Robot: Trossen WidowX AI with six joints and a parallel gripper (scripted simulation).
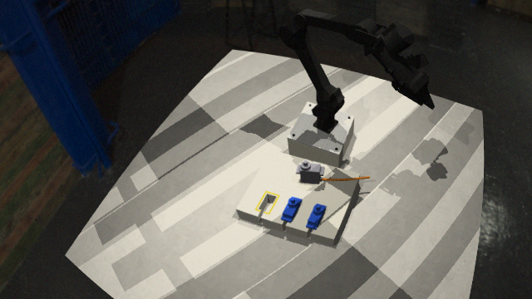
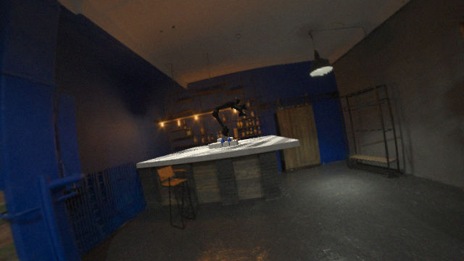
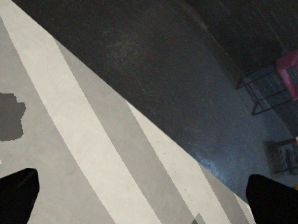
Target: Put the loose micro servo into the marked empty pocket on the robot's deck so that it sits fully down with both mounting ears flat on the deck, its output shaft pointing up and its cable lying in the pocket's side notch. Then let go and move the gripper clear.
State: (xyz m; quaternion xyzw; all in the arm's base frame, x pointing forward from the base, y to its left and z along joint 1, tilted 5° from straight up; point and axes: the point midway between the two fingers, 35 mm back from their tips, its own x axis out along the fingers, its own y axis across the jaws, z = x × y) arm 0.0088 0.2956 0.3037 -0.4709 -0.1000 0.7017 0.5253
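Now: the white deck 19 cm ahead of my gripper tip, 28 cm to the right of it and 32 cm below it.
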